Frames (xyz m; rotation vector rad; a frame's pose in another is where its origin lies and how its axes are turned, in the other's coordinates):
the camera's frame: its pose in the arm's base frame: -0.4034 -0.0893 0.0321 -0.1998 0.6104 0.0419
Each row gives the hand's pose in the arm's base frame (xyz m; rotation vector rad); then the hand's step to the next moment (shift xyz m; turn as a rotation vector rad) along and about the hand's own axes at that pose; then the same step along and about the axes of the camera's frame.
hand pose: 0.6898 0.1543 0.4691 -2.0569 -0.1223 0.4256
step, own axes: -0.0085 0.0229 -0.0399 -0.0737 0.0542 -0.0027
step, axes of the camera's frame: 0.0040 -0.0461 -0.0068 -0.0430 -0.0358 -0.0724
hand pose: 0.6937 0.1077 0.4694 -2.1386 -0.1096 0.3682
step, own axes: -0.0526 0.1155 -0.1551 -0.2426 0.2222 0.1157
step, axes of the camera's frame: -0.0028 -0.1946 -0.0478 -0.1182 -0.0232 -0.3273
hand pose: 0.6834 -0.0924 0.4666 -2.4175 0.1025 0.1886
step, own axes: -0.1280 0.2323 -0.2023 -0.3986 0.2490 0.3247
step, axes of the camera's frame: -0.1154 -0.2895 -0.1189 -0.1834 0.1387 -0.5229
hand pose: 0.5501 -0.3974 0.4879 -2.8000 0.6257 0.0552
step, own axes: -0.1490 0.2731 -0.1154 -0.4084 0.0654 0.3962
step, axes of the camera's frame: -0.2352 -0.1881 -0.1393 -0.1173 0.3149 -0.4638
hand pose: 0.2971 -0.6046 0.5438 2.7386 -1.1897 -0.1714
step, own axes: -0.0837 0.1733 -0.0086 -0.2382 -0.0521 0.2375
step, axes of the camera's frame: -0.1711 -0.0436 -0.0771 -0.0045 0.2404 -0.2409
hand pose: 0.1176 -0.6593 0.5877 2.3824 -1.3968 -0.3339
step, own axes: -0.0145 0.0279 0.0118 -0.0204 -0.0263 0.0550
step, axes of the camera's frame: -0.0281 0.0011 -0.0183 0.0263 0.0305 -0.0501
